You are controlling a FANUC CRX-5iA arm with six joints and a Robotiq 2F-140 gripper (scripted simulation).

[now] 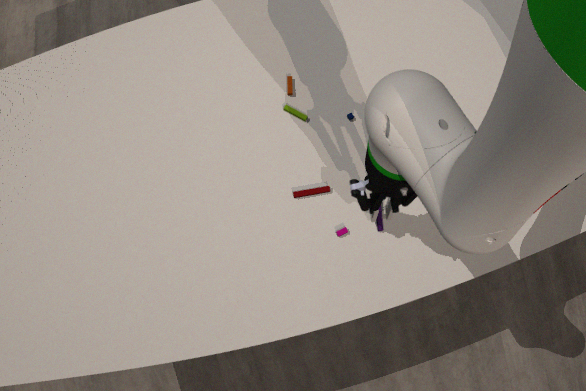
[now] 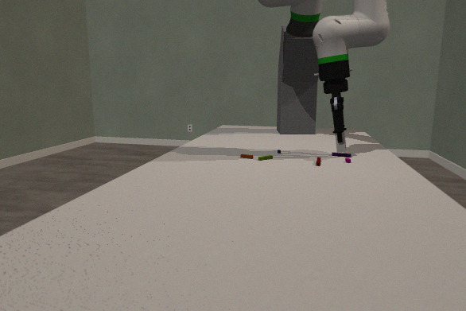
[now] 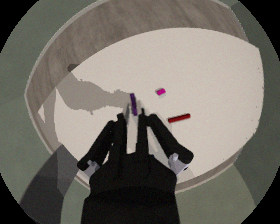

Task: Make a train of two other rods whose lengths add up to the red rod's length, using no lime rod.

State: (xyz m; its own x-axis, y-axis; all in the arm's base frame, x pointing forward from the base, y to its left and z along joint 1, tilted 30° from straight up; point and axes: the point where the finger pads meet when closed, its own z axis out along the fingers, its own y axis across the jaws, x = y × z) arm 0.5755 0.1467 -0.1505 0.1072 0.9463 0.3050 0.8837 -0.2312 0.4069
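Now: hand 5 cm above the purple rod. Also, from my hand: blue rod 1 cm behind, 20 cm to the right, 5 cm below; then magenta rod 8 cm ahead, 1 cm to the left, 5 cm below; then red rod 11 cm ahead, 8 cm to the right, 5 cm below.
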